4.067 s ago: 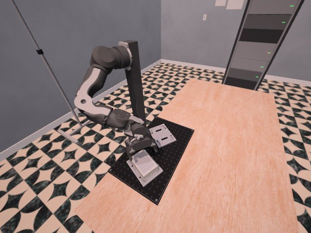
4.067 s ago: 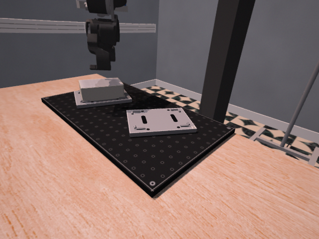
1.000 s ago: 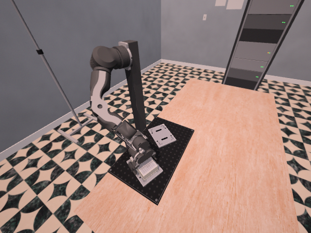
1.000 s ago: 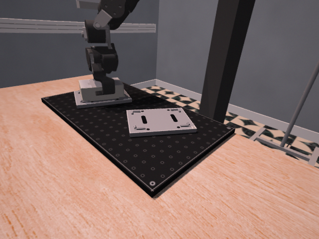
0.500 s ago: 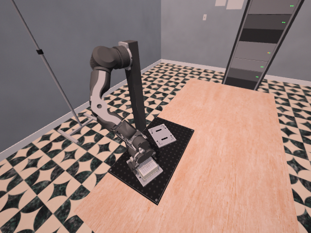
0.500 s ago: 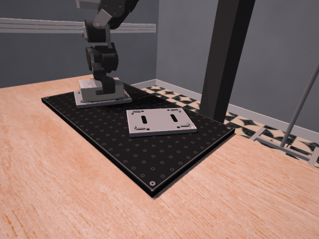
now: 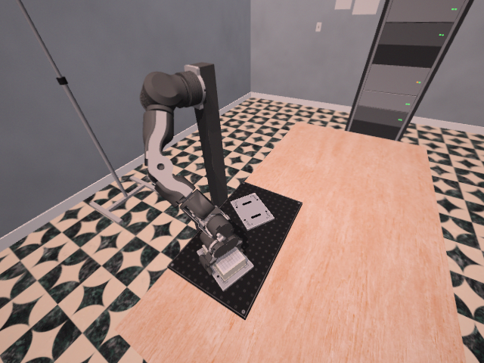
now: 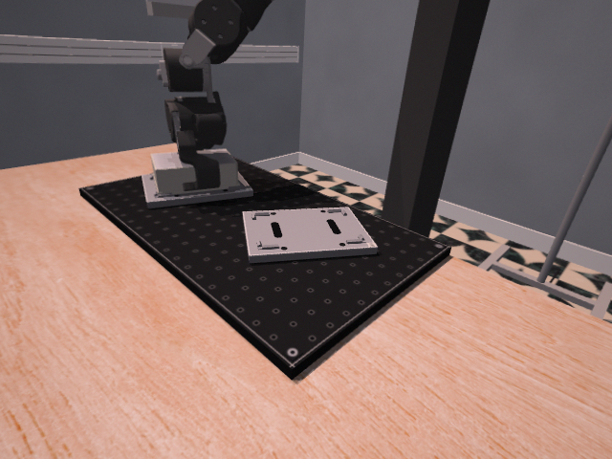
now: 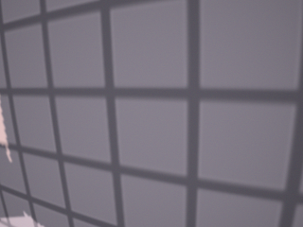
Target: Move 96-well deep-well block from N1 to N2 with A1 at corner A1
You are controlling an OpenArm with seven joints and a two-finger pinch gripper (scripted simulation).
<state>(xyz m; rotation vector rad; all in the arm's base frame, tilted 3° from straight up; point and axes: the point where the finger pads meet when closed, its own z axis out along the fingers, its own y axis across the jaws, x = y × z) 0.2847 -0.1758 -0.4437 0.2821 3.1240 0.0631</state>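
Right now the plate nest N1 is 2 cm below my hand. From my hand the other things lie so: white deep-well block (1 cm above); plate nest N2 (23 cm to the left, 7 cm behind, 2 cm below); A1 mark (7 cm to the left, 6 cm behind, 1 cm below).
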